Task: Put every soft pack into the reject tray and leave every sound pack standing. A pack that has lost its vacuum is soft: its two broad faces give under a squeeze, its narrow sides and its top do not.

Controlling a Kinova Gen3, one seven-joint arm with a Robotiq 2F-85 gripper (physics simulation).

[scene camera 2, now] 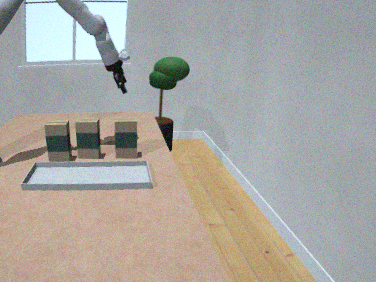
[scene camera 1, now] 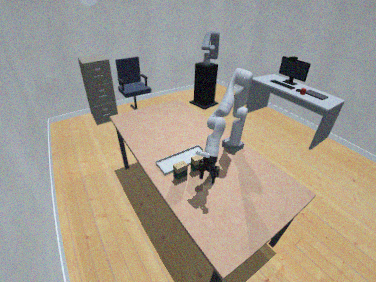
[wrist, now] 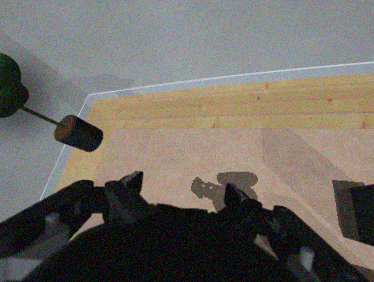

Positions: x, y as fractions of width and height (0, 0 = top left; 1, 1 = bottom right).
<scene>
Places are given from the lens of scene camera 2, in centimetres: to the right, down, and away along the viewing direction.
reject tray (scene camera 2: 0.25, 0.62): -30, 11, 78
</scene>
